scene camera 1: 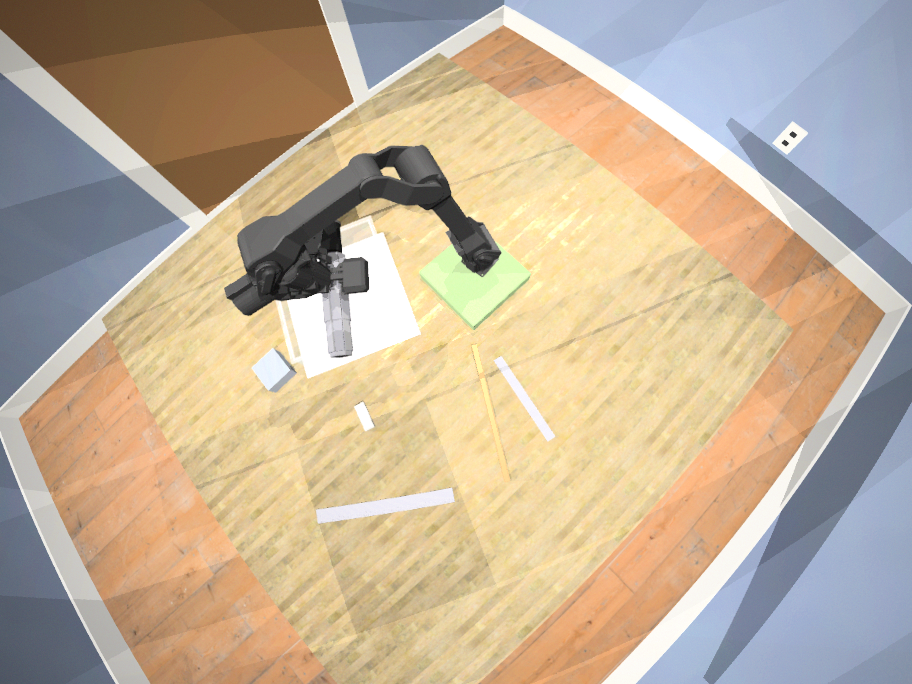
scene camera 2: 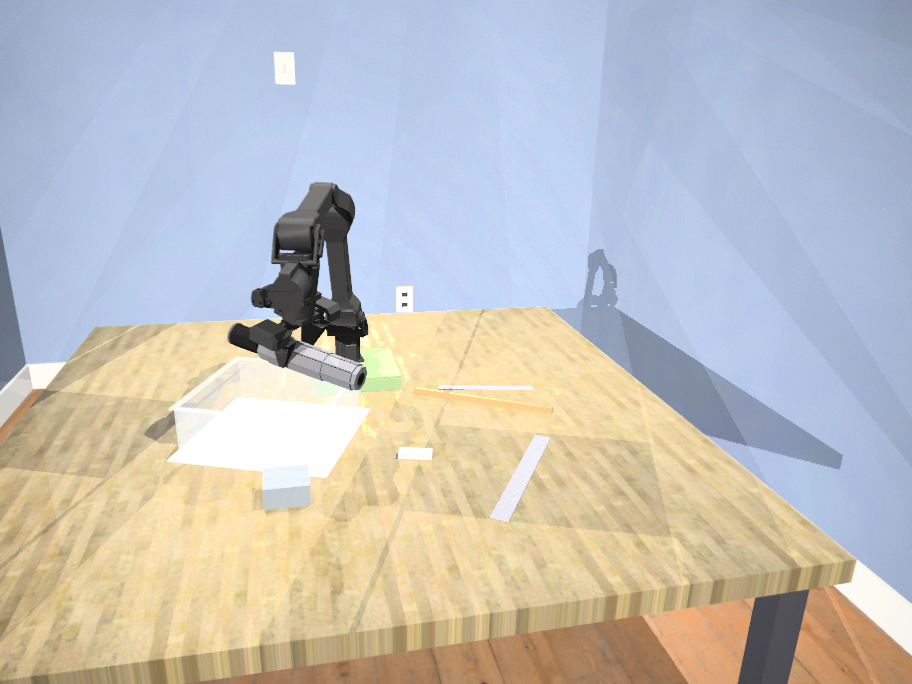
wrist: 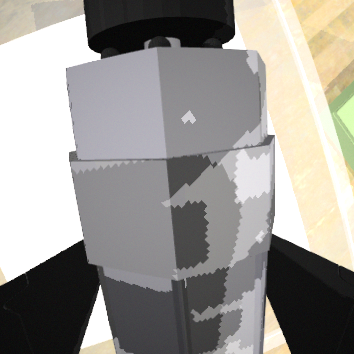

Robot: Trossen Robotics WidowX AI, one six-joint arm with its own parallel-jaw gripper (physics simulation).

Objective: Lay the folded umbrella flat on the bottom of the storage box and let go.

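Places are measured from the arm's base along level axes (x ahead, y left, z up), in millimetres.
Where they show: gripper, between the fingertips: (scene camera 1: 337,286) (scene camera 2: 293,361) (wrist: 179,243); arm's base, origin of its link: (scene camera 1: 480,260) (scene camera 2: 348,358).
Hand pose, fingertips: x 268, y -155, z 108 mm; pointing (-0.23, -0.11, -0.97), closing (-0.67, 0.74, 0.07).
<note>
Things, the pixels of their top centre, and the offset from my fingertips.
- folded grey umbrella, centre of its top: (scene camera 2: 294,332) (scene camera 1: 327,279) dx +7, dy +5, dz +56 mm
- pale blue-grey block, centre of its top: (scene camera 2: 286,476) (scene camera 1: 270,369) dx +235, dy -48, dz -105 mm
- small white block, centre of its top: (scene camera 2: 415,450) (scene camera 1: 363,416) dx +170, dy +186, dz -129 mm
- wooden stick, centre of its top: (scene camera 2: 481,397) (scene camera 1: 490,410) dx -15, dy +388, dz -129 mm
The folded grey umbrella (scene camera 1: 338,316) (scene camera 2: 321,363) (wrist: 172,210) has a black handle. My gripper (scene camera 1: 335,276) (scene camera 2: 275,347) (wrist: 179,243) is shut on its grey body near the handle. In scene camera 2 the umbrella is held above the storage box (scene camera 1: 293,342) (scene camera 2: 202,385), slanting down towards its right end. The box has clear walls and a pale rim. A white panel (scene camera 1: 386,309) (scene camera 2: 272,434) covers much of the box from view. In scene camera 1 the umbrella overlaps this panel lengthwise. The wrist view shows the fingers on both sides of the umbrella.
A pale blue-grey block (scene camera 1: 272,370) (scene camera 2: 285,487) stands near the box. A green slab (scene camera 1: 475,290) (scene camera 2: 383,371) lies by the arm's base. A small white block (scene camera 1: 363,415) (scene camera 2: 414,453), a wooden stick (scene camera 1: 492,419) (scene camera 2: 486,400) and two pale strips (scene camera 1: 385,505) (scene camera 1: 524,398) lie on the table.
</note>
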